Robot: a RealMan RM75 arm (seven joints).
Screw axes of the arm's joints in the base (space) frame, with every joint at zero. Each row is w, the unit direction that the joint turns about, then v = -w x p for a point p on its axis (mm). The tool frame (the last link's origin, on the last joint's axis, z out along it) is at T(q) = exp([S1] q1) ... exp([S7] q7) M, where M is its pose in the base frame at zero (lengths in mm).
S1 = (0, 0, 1, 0, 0, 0)
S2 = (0, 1, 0, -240.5, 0, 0)
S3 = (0, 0, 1, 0, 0, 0)
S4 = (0, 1, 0, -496.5, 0, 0)
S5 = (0, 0, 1, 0, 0, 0)
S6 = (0, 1, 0, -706.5, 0, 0)
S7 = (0, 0, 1, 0, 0, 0)
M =
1 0 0 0
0 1 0 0
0 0 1 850.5
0 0 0 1
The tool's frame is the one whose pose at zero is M.
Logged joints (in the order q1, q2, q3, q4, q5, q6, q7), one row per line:
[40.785 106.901 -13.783 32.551 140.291 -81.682 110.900]
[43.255 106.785 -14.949 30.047 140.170 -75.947 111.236]
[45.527 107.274 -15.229 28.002 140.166 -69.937 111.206]
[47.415 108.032 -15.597 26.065 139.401 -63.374 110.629]
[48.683 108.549 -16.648 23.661 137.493 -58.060 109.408]
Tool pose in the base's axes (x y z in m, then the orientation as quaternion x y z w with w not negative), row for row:
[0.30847 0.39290 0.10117 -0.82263 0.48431 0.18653 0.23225]
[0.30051 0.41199 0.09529 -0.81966 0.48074 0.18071 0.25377]
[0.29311 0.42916 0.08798 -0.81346 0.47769 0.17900 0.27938]
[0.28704 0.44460 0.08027 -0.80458 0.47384 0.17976 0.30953]
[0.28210 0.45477 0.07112 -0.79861 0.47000 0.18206 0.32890]
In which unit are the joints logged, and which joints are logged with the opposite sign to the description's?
The joints are logged in degrees. Opposite sign: q4, q5.
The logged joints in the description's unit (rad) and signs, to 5 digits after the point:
[0.71183 1.86577 -0.24056 -0.56812 -2.44854 -1.42562 1.93557]
[0.75494 1.86375 -0.26091 -0.52442 -2.44643 -1.32553 1.94143]
[0.79460 1.87228 -0.26580 -0.48873 -2.44636 -1.22063 1.94091]
[0.82755 1.88551 -0.27222 -0.45492 -2.43301 -1.10608 1.93084]
[0.84968 1.89454 -0.29056 -0.41296 -2.39971 -1.01334 1.90953]

